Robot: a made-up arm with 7 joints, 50 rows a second.
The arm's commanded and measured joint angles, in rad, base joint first. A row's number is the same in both.
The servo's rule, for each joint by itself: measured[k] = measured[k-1] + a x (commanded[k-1-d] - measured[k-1]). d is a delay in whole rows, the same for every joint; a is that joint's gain. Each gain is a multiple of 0.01, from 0.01 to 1. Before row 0 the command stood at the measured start. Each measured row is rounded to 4 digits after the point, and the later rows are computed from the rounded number. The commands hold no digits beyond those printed.
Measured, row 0: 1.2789 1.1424 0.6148 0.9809 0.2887 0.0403 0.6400
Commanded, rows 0 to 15: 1.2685 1.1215 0.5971 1.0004 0.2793 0.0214 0.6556; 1.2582 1.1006 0.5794 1.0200 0.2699 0.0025 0.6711; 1.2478 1.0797 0.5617 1.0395 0.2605 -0.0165 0.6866; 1.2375 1.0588 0.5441 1.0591 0.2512 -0.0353 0.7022; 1.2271 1.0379 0.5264 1.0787 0.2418 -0.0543 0.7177; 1.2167 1.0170 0.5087 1.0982 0.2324 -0.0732 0.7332; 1.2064 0.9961 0.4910 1.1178 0.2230 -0.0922 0.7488; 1.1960 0.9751 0.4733 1.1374 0.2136 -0.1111 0.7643; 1.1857 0.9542 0.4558 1.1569 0.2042 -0.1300 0.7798; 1.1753 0.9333 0.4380 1.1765 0.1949 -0.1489 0.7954; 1.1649 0.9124 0.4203 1.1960 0.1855 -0.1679 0.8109; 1.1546 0.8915 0.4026 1.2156 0.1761 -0.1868 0.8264; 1.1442 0.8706 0.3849 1.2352 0.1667 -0.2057 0.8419; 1.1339 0.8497 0.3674 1.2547 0.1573 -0.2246 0.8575; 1.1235 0.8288 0.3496 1.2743 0.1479 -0.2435 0.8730; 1.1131 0.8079 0.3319 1.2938 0.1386 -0.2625 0.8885
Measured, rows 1 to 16: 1.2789 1.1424 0.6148 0.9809 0.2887 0.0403 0.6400; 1.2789 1.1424 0.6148 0.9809 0.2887 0.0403 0.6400; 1.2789 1.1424 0.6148 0.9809 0.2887 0.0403 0.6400; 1.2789 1.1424 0.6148 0.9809 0.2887 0.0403 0.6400; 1.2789 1.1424 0.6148 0.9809 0.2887 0.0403 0.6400; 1.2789 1.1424 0.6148 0.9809 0.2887 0.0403 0.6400; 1.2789 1.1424 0.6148 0.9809 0.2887 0.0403 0.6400; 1.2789 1.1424 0.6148 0.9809 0.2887 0.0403 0.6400; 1.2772 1.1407 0.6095 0.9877 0.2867 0.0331 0.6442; 1.2742 1.1375 0.6005 0.9990 0.2832 0.0215 0.6515; 1.2700 1.1329 0.5889 1.0132 0.2784 0.0071 0.6610; 1.2648 1.1270 0.5755 1.0293 0.2727 -0.0090 0.6721; 1.2588 1.1199 0.5608 1.0466 0.2662 -0.0262 0.6844; 1.2521 1.1117 0.5452 1.0647 0.2591 -0.0441 0.6976; 1.2448 1.1025 0.5289 1.0833 0.2515 -0.0624 0.7114; 1.2370 1.0923 0.5122 1.1022 0.2435 -0.0809 0.7257
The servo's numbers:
d 8
a 0.16 0.08 0.30 0.35 0.21 0.38 0.27

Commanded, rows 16 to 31: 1.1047 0.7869 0.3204 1.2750 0.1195 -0.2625 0.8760; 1.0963 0.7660 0.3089 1.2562 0.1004 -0.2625 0.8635; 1.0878 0.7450 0.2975 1.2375 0.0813 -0.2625 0.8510; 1.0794 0.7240 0.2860 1.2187 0.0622 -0.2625 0.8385; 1.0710 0.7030 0.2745 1.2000 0.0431 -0.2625 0.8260; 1.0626 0.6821 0.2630 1.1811 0.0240 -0.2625 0.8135; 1.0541 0.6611 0.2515 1.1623 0.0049 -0.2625 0.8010; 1.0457 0.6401 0.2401 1.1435 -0.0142 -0.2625 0.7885; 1.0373 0.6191 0.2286 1.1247 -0.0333 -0.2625 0.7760; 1.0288 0.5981 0.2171 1.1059 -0.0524 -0.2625 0.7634; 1.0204 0.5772 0.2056 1.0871 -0.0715 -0.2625 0.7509; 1.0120 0.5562 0.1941 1.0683 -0.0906 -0.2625 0.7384; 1.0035 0.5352 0.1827 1.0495 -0.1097 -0.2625 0.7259; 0.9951 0.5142 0.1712 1.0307 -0.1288 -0.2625 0.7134; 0.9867 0.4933 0.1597 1.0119 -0.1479 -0.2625 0.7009; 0.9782 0.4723 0.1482 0.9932 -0.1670 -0.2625 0.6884
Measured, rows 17 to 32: 1.2288 1.0813 0.4953 1.1213 0.2352 -0.0996 0.7403; 1.2202 1.0695 0.4781 1.1406 0.2267 -0.1183 0.7552; 1.2114 1.0569 0.4608 1.1600 0.2180 -0.1371 0.7702; 1.2023 1.0437 0.4433 1.1795 0.2092 -0.1560 0.7854; 1.1930 1.0299 0.4258 1.1990 0.2003 -0.1749 0.8007; 1.1835 1.0155 0.4083 1.2185 0.1913 -0.1938 0.8160; 1.1739 1.0006 0.3907 1.2380 0.1822 -0.2127 0.8314; 1.1642 0.9852 0.3731 1.2575 0.1730 -0.2316 0.8468; 1.1547 0.9693 0.3573 1.2636 0.1618 -0.2433 0.8547; 1.1454 0.9530 0.3428 1.2610 0.1489 -0.2506 0.8571; 1.1362 0.9364 0.3292 1.2528 0.1347 -0.2551 0.8555; 1.1271 0.9194 0.3162 1.2409 0.1195 -0.2579 0.8509; 1.1181 0.9021 0.3037 1.2266 0.1035 -0.2596 0.8442; 1.1092 0.8845 0.2915 1.2107 0.0868 -0.2607 0.8359; 1.1004 0.8666 0.2795 1.1938 0.0696 -0.2614 0.8265; 1.0916 0.8485 0.2677 1.1762 0.0520 -0.2618 0.8162
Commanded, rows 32 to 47: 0.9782 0.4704 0.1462 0.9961 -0.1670 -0.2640 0.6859; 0.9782 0.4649 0.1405 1.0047 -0.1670 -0.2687 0.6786; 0.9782 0.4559 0.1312 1.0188 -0.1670 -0.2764 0.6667; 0.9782 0.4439 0.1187 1.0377 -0.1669 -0.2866 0.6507; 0.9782 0.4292 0.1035 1.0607 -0.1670 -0.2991 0.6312; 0.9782 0.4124 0.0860 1.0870 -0.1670 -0.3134 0.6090; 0.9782 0.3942 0.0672 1.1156 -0.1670 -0.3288 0.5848; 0.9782 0.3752 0.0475 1.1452 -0.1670 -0.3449 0.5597; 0.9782 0.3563 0.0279 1.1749 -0.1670 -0.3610 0.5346; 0.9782 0.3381 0.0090 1.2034 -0.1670 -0.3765 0.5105; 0.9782 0.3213 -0.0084 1.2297 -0.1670 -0.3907 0.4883; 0.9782 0.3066 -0.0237 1.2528 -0.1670 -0.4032 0.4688; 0.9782 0.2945 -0.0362 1.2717 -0.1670 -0.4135 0.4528; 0.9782 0.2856 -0.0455 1.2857 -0.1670 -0.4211 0.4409; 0.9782 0.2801 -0.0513 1.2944 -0.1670 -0.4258 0.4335; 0.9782 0.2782 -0.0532 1.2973 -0.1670 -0.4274 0.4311
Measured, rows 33 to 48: 1.0829 0.8301 0.2560 1.1582 0.0341 -0.2621 0.8053; 1.0742 0.8115 0.2443 1.1399 0.0159 -0.2623 0.7940; 1.0656 0.7928 0.2327 1.1214 -0.0025 -0.2624 0.7824; 1.0570 0.7739 0.2211 1.1028 -0.0210 -0.2624 0.7705; 1.0484 0.7548 0.2096 1.0841 -0.0396 -0.2624 0.7585; 1.0399 0.7356 0.1981 1.0654 -0.0583 -0.2624 0.7463; 1.0314 0.7162 0.1866 1.0467 -0.0771 -0.2624 0.7340; 1.0229 0.6967 0.1751 1.0280 -0.0960 -0.2624 0.7217; 1.0157 0.6786 0.1664 1.0168 -0.1109 -0.2630 0.7120; 1.0097 0.6615 0.1586 1.0126 -0.1227 -0.2652 0.7030; 1.0047 0.6451 0.1504 1.0148 -0.1320 -0.2695 0.6932; 1.0005 0.6290 0.1409 1.0228 -0.1393 -0.2760 0.6817; 0.9969 0.6130 0.1297 1.0361 -0.1451 -0.2848 0.6681; 0.9939 0.5970 0.1166 1.0539 -0.1497 -0.2957 0.6521; 0.9914 0.5808 0.1018 1.0755 -0.1533 -0.3083 0.6339; 0.9893 0.5644 0.0855 1.0999 -0.1562 -0.3222 0.6139
